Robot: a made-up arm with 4 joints.
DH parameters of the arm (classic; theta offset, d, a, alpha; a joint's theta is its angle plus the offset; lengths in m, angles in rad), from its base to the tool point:
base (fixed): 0 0.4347 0.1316 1.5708
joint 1: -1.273 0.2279 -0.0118 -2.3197
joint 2: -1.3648 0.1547 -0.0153 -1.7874
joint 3: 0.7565 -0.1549 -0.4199 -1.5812
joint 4: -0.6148 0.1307 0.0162 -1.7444
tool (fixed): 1.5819 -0.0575 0 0
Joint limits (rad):
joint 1: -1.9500..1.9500
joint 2: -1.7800..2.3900
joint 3: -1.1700..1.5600
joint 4: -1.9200..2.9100
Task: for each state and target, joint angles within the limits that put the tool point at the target. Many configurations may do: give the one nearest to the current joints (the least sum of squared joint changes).
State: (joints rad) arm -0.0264 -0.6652 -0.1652 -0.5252
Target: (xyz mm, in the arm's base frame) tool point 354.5 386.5 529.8
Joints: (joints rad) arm 0.1125 -0.4241 0.5372 -0.9909
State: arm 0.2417 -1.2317 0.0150 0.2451
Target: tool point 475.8 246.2 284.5
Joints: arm 0.1216 -1.3159 0.3627 -0.1139
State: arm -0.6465 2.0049 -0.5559 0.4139
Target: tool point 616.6 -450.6 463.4
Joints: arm -0.6380 2.3623 -0.4573 -0.2465
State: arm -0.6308 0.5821 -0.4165 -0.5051
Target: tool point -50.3 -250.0 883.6
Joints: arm -0.0636 0.9063 -1.0138 -0.6682
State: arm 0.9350 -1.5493 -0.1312 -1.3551
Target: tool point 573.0 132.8 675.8
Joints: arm 1.2805 -1.7800 0.0230 -1.2673
